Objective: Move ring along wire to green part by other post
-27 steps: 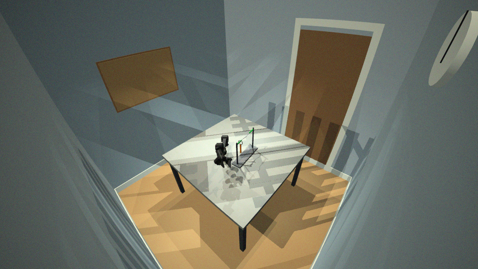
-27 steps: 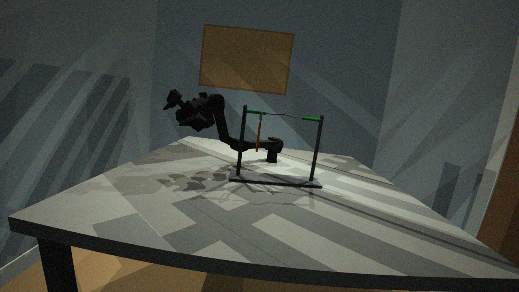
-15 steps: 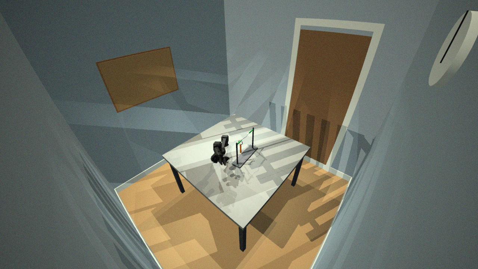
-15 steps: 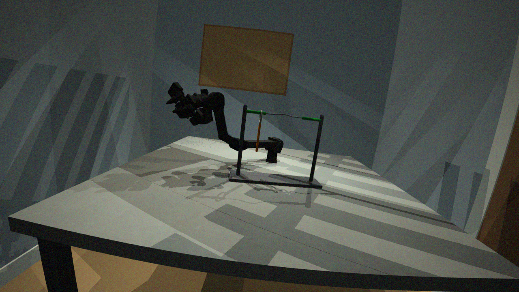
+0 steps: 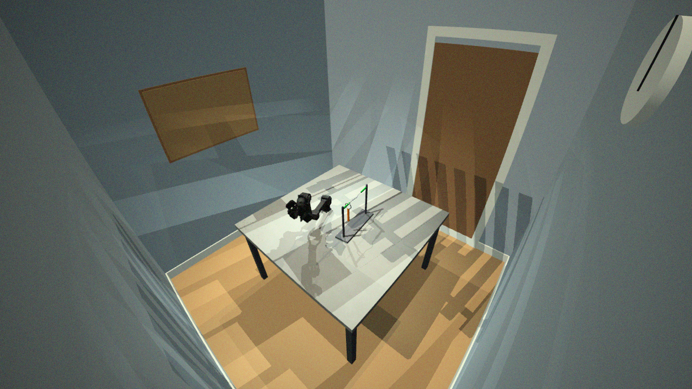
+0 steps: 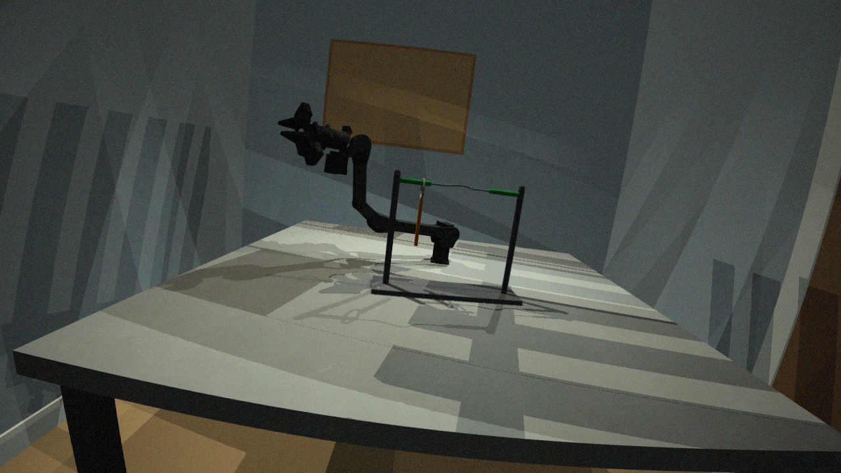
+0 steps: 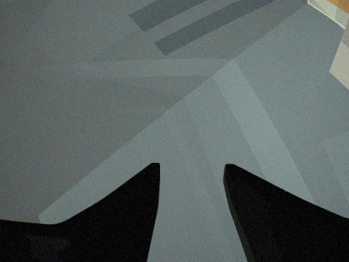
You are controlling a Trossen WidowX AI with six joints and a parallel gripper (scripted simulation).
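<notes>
Right now the ring with orange handle is 4 cm ahead of my gripper tip, 40 cm to the left of it and 16 cm below it.
</notes>
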